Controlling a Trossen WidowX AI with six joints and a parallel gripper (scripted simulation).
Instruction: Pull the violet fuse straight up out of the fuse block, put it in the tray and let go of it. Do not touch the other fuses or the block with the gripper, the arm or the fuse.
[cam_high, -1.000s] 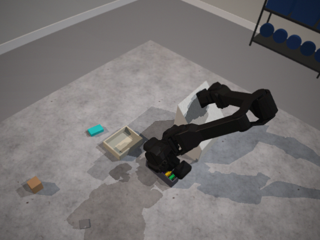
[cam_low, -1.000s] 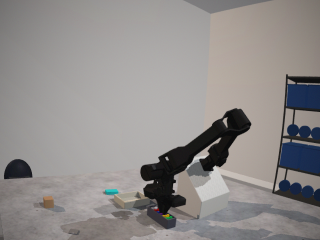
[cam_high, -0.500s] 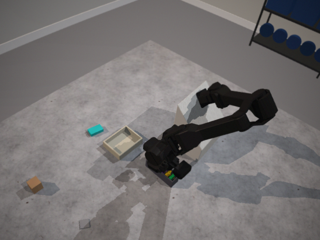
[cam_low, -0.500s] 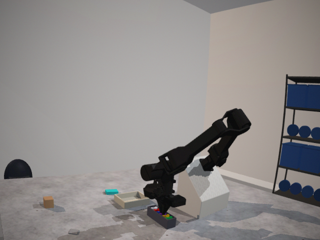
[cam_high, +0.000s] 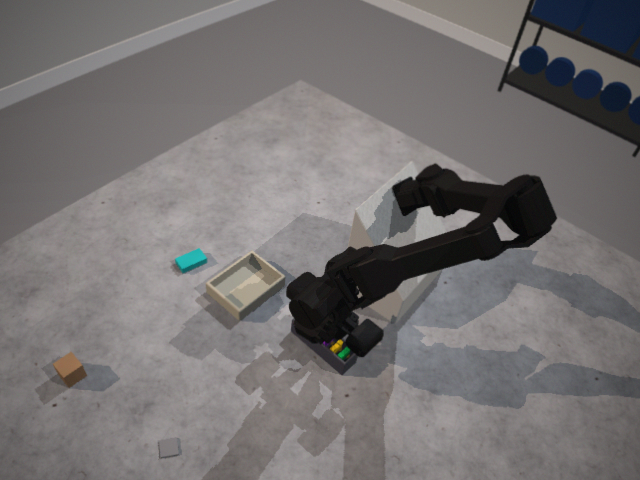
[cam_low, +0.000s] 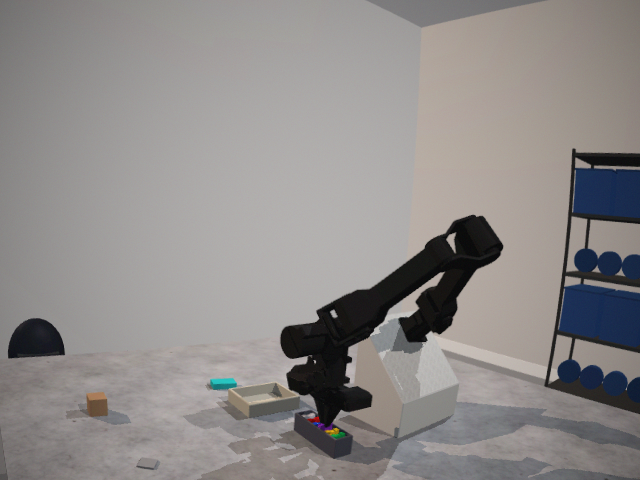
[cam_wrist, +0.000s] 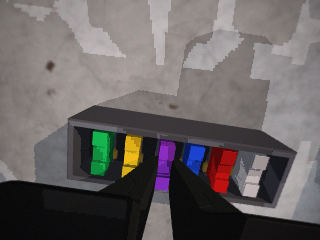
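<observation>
My gripper tip is now 20 mm short of the beige tray, 220 mm to the left of it and 40 mm above it. Round my gripper tip: violet fuse (10 mm below); teal block (60 mm ahead, 350 mm to the right, 30 mm below); flat grey tile (340 mm ahead, 40 mm to the right, 40 mm below).
</observation>
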